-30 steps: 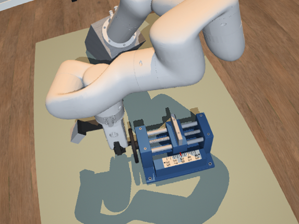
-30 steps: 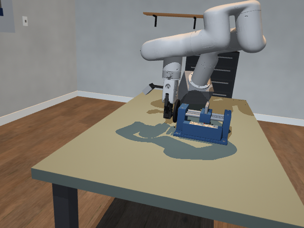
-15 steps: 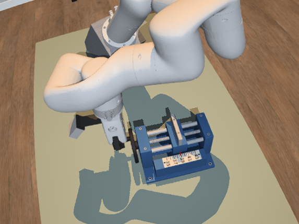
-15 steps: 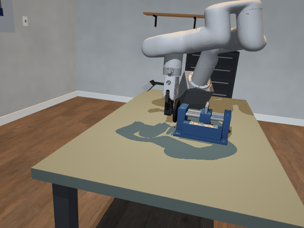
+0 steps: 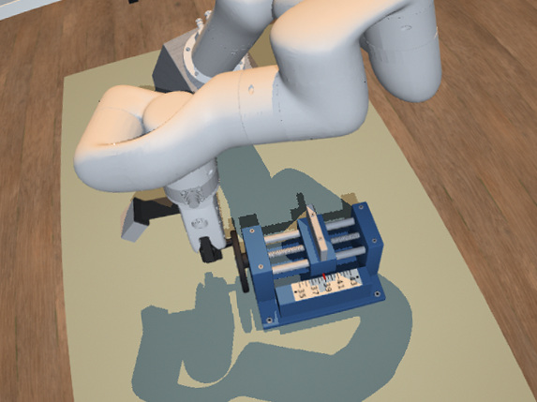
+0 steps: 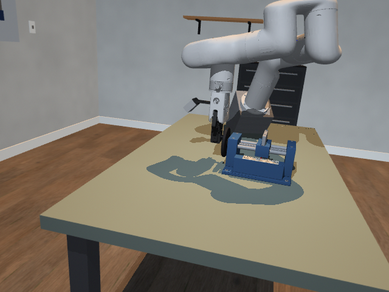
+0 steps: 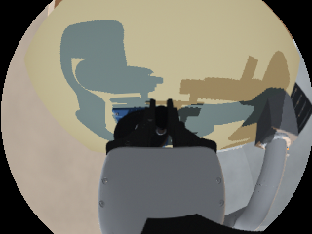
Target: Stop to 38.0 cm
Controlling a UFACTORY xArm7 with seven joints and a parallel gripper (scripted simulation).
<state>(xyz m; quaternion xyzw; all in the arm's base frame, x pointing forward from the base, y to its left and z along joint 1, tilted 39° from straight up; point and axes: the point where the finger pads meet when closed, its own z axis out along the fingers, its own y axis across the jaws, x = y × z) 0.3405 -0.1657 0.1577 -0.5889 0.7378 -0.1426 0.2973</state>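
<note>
Right now my hand is 1 cm short of the handwheel and 2 cm to the right of it. Round my hand: stop plate 7 cm ahead, 15 cm to the left, 1 cm above.
</note>
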